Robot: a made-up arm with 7 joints. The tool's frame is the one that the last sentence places. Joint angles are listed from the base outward.
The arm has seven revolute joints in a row. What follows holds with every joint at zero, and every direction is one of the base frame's. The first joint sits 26 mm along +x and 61 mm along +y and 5 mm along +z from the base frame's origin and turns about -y. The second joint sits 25 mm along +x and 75 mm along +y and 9 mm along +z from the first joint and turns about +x. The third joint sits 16 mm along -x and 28 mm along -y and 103 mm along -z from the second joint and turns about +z. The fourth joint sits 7 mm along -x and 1 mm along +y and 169 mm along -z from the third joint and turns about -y. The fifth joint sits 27 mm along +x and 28 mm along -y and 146 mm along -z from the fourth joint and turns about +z. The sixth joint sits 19 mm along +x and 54 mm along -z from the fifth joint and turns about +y. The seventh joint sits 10 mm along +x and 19 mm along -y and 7 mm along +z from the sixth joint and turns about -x. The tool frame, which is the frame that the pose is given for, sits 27 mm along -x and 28 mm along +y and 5 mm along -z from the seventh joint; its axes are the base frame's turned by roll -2.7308, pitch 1.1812 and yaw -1.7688 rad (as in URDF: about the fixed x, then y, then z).
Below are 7 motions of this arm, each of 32 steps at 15 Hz.
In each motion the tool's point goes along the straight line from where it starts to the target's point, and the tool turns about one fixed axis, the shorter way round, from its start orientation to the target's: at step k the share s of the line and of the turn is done. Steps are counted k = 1, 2, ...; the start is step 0. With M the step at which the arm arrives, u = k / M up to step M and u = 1 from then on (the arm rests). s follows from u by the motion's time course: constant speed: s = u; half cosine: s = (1 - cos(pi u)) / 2; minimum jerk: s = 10 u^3 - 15 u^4 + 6 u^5.
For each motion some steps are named. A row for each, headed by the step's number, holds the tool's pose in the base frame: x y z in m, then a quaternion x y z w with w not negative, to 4 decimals.
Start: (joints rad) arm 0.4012 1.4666 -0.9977 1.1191 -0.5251 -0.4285 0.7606
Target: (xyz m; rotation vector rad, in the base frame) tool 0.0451 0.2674 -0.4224 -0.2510 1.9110 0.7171
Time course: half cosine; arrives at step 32
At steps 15, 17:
15: 0.1343 0.3669 -0.2920 0.1790 0.8382 0.0329 0.5141
17: 0.1183 0.3492 -0.3153 0.1292 0.8401 0.0820 0.5204

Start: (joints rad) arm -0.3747 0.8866 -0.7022 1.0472 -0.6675 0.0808 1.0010
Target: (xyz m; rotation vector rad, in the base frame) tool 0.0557 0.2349 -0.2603 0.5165 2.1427 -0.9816
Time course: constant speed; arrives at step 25
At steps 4, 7, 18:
4: 0.0259 0.2925 -0.3584 0.1878 0.9219 -0.2380 0.2412
7: 0.0302 0.2843 -0.3444 0.1900 0.9110 -0.2591 0.2584
18: 0.0458 0.2541 -0.2930 0.1969 0.8646 -0.3342 0.3194

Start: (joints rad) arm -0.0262 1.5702 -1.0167 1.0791 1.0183 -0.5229 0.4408
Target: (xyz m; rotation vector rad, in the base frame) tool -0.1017 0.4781 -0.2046 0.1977 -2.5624 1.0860
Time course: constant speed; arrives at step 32
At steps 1, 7, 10, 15, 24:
1: 0.1122 0.4851 -0.1939 -0.1785 0.5936 -0.1248 0.7747
7: 0.0708 0.4838 -0.1959 -0.1716 0.7293 -0.1990 0.6317
10: 0.0501 0.4831 -0.1970 -0.1652 0.7854 -0.2329 0.5492
15: 0.0156 0.4820 -0.1987 -0.1505 0.8591 -0.2836 0.3986
24: -0.0465 0.4799 -0.2018 -0.1128 0.9238 -0.3518 0.0999

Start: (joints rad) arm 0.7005 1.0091 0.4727 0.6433 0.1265 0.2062 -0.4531
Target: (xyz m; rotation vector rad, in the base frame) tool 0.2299 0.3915 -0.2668 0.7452 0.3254 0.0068
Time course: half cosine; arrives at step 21
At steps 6, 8, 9, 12, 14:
6: 0.2457 0.4642 -0.0969 -0.2234 -0.1210 0.4270 0.8678
8: 0.2432 0.4526 -0.1239 -0.1299 -0.0771 0.3714 0.9161
9: 0.2418 0.4462 -0.1388 -0.0773 -0.0523 0.3381 0.9365
12: 0.2375 0.4263 -0.1854 0.0881 0.0263 0.2243 0.9702
14: 0.2348 0.4139 -0.2145 0.1896 0.0748 0.1475 0.9678

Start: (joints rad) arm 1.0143 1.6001 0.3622 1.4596 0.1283 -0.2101 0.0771
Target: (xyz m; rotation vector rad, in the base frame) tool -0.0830 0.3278 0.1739 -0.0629 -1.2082 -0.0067
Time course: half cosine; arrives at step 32
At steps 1, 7, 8, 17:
1: 0.0961 0.4015 0.1980 0.2572 -0.4419 0.0939 0.8543
7: 0.0761 0.3932 0.1953 0.2261 -0.4586 0.0834 0.8554
8: 0.0702 0.3908 0.1945 0.2168 -0.4634 0.0802 0.8555
17: -0.0021 0.3611 0.1848 0.1016 -0.5179 0.0413 0.8484

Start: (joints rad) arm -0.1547 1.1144 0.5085 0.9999 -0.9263 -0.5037 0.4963
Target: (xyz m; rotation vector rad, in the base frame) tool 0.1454 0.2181 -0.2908 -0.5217 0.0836 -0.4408
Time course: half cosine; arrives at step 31
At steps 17, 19, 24, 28, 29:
17: 0.1691 0.3276 -0.2263 0.0049 0.2802 -0.1159 0.9529
19: 0.1636 0.3023 -0.2412 -0.0565 0.2272 -0.1409 0.9619
24: 0.1521 0.2492 -0.2725 -0.1837 0.1110 -0.1900 0.9580
28: 0.1467 0.2240 -0.2873 -0.2422 0.0544 -0.2113 0.9454
29: 0.1460 0.2207 -0.2892 -0.2497 0.0470 -0.2140 0.9432

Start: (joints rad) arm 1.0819 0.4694 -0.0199 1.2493 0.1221 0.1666 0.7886
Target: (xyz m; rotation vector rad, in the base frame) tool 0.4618 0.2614 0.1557 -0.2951 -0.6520 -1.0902
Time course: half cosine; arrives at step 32
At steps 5, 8, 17, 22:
5: 0.3939 0.2251 0.0581 -0.1621 0.0392 -0.4287 0.8879
8: 0.4002 0.2285 0.0672 -0.1607 0.0069 -0.4387 0.8841
17: 0.4293 0.2440 0.1089 -0.1518 -0.1415 -0.4776 0.8537
22: 0.4458 0.2528 0.1327 -0.1450 -0.2245 -0.4946 0.8270

